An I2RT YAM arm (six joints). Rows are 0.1 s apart.
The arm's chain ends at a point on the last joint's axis. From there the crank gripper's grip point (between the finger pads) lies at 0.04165 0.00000 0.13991 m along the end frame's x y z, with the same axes.
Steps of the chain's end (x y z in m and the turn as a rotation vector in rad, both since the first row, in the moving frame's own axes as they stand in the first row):
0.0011, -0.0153, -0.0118, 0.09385, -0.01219, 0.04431
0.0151, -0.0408, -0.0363, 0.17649, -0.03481, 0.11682
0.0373, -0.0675, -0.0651, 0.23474, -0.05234, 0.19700
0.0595, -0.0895, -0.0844, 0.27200, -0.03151, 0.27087
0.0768, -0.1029, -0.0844, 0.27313, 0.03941, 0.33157
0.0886, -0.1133, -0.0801, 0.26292, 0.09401, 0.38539
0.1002, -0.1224, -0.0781, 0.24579, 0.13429, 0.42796
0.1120, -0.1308, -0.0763, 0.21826, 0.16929, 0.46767
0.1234, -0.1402, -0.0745, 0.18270, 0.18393, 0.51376
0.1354, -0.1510, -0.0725, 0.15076, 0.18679, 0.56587
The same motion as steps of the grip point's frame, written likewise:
-0.0004, -0.0266, -0.0118, 0.09385, -0.01219, 0.04431
0.0114, -0.0609, -0.0367, 0.17649, -0.03481, 0.11682
0.0324, -0.0927, -0.0660, 0.23474, -0.05234, 0.19700
0.0588, -0.1164, -0.0868, 0.27200, -0.03151, 0.27087
0.0861, -0.1254, -0.0894, 0.27313, 0.03941, 0.33157
0.1050, -0.1303, -0.0872, 0.26292, 0.09401, 0.38539
0.1213, -0.1336, -0.0867, 0.24579, 0.13429, 0.42796
0.1365, -0.1352, -0.0861, 0.21826, 0.16929, 0.46767
0.1481, -0.1370, -0.0844, 0.18270, 0.18393, 0.51376
0.1585, -0.1409, -0.0820, 0.15076, 0.18679, 0.56587

